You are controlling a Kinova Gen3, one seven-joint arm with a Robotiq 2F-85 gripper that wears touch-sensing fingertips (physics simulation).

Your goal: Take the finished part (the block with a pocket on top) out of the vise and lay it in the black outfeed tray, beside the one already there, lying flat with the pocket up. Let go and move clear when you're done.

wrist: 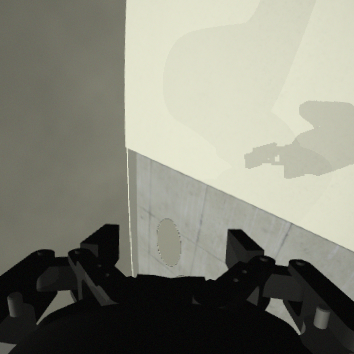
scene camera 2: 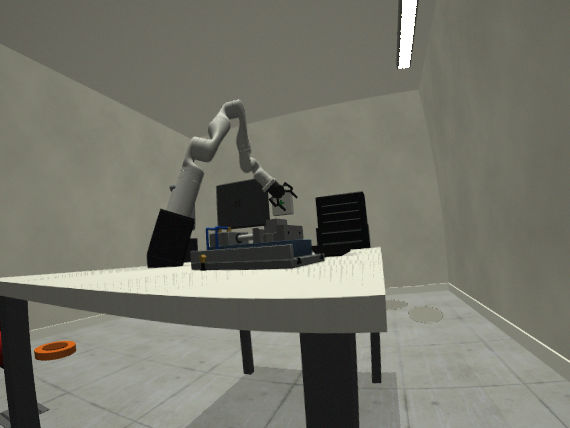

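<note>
The grey vise (scene camera 2: 293, 233) stands on a blue and grey base on the table in the scene view. A small grey block (scene camera 2: 276, 223) shows at the top of its jaws; its pocket cannot be made out. A low black shape (scene camera 2: 332, 250) behind the vise at the right may be the outfeed tray; a part in it cannot be made out. My gripper (scene camera 2: 290, 199) (wrist: 172, 244) is open and empty, high above the table and above the vise's right end in the scene view, tilted sideways. The vise, part and tray do not show in the wrist view.
A black slotted cabinet (scene camera 2: 342, 220) stands behind at the right, and a dark cabinet (scene camera 2: 242, 204) behind the arm. A blue frame (scene camera 2: 207, 239) stands at the vise's left end. The table (scene camera 2: 345, 280) (wrist: 210, 125) has its edge and the floor below my fingers in the wrist view.
</note>
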